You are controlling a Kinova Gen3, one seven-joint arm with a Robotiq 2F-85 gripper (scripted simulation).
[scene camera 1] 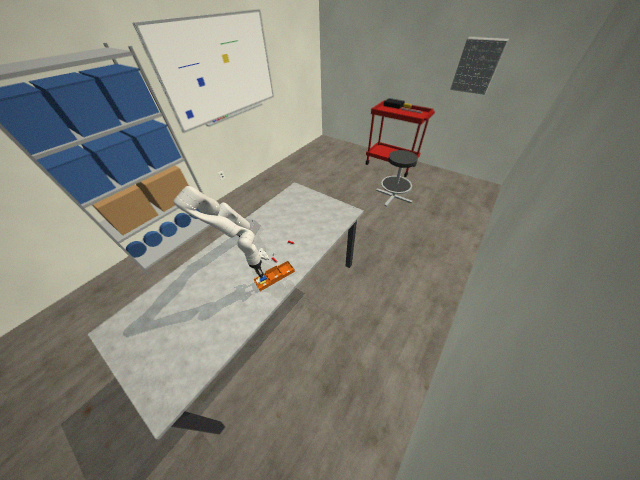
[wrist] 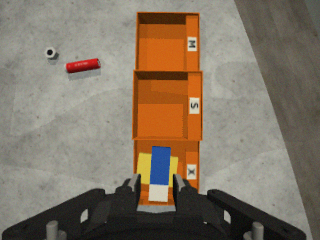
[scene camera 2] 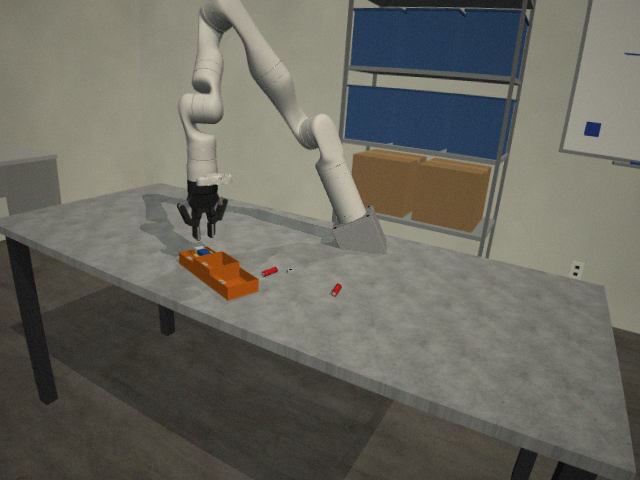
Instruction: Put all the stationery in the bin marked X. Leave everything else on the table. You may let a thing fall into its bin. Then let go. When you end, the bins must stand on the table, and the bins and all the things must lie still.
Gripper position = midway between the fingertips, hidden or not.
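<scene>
An orange bin [scene camera 2: 221,272] is visible, also in the wrist view [wrist: 167,105]. The gripper [scene camera 2: 204,238] is likewise visible in the wrist view [wrist: 156,183].
</scene>
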